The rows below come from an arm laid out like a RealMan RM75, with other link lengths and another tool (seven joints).
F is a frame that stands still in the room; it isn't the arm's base.
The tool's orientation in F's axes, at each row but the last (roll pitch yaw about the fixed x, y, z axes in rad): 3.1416 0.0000 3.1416; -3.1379 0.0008 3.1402; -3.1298 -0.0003 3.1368; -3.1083 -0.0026 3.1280; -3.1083 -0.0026 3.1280; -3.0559 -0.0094 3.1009; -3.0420 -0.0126 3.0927; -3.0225 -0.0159 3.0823; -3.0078 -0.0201 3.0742; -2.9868 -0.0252 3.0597
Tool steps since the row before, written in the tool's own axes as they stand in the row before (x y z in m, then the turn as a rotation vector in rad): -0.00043 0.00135 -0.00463 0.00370 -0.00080 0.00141; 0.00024 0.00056 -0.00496 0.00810 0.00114 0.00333; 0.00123 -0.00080 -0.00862 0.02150 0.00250 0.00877; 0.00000 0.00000 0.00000 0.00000 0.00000 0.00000; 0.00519 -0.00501 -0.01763 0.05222 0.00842 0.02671; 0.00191 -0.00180 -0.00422 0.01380 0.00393 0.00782; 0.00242 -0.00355 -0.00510 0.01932 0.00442 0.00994; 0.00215 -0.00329 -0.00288 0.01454 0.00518 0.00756; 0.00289 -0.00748 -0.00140 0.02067 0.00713 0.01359; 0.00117 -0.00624 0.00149 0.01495 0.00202 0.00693
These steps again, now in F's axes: 0.00043 0.00135 0.00463 -0.00370 -0.00080 -0.00141; -0.00024 0.00058 0.00496 -0.00810 0.00114 -0.00334; -0.00123 -0.00069 0.00863 -0.02149 0.00250 -0.00879; 0.00000 0.00000 0.00000 0.00000 0.00000 0.00000; -0.00520 -0.00435 0.01780 -0.05218 0.00824 -0.02684; -0.00193 -0.00135 0.00438 -0.01373 0.00381 -0.00800; -0.00250 -0.00291 0.00546 -0.01926 0.00436 -0.01009; -0.00227 -0.00280 0.00328 -0.01439 0.00511 -0.00789; -0.00332 -0.00702 0.00244 -0.02055 0.00665 -0.01400; -0.00170 -0.00628 -0.00048 -0.01500 0.00216 -0.00678
